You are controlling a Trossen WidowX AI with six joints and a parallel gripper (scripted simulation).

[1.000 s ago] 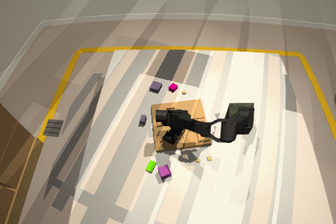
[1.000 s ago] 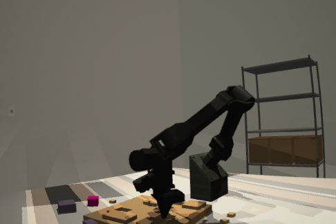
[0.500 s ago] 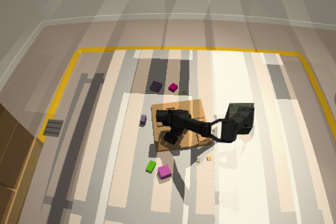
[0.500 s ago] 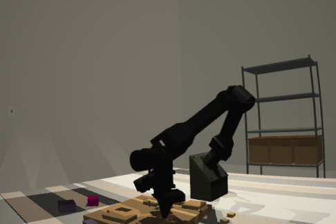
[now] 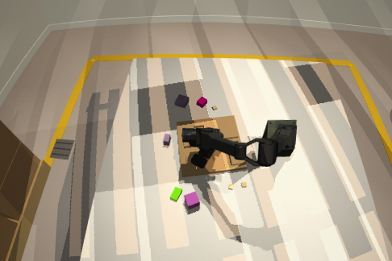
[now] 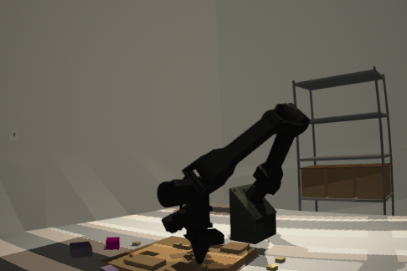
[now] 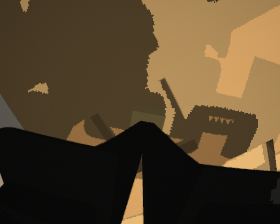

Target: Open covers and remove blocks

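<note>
My gripper tip is 60 mm to the left of the tan puzzle board and 10 mm past it. The rest, counted from my gripper tip: green block (190 mm to the left, 120 mm ahead, 10 mm below); magenta block (330 mm to the right, 60 mm ahead, 10 mm below).
</note>
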